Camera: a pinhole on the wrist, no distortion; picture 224 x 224 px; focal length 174.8 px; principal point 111.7 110.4 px. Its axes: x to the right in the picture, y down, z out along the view. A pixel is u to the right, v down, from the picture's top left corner.
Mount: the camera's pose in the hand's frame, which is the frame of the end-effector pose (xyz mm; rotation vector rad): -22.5 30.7 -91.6 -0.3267 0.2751 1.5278
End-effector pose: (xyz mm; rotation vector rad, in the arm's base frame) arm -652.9 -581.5 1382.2 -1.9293 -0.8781 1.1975
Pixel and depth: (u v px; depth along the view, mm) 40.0 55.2 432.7
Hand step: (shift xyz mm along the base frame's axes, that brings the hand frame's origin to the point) -312.0 142.7 -193.2
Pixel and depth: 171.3 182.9 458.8
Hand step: -258.5 -314.1 -279.8
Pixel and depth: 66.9 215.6 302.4
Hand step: -254.6 -174.1 -35.6
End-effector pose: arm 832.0 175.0 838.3 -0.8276 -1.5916 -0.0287
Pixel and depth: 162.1 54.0 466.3
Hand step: -79.2 438.1 -103.7
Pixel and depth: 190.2 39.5 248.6
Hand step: 33.3 250.2 -55.0
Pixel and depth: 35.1 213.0 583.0
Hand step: -460.9 74.0 -464.4
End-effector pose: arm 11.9 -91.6 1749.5 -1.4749 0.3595 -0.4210
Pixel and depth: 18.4 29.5 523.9
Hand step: 414.4 347.1 73.9
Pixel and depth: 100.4 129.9 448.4
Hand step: 93.5 340.8 -152.2
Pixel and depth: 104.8 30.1 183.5
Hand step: 94.6 50.8 -84.4
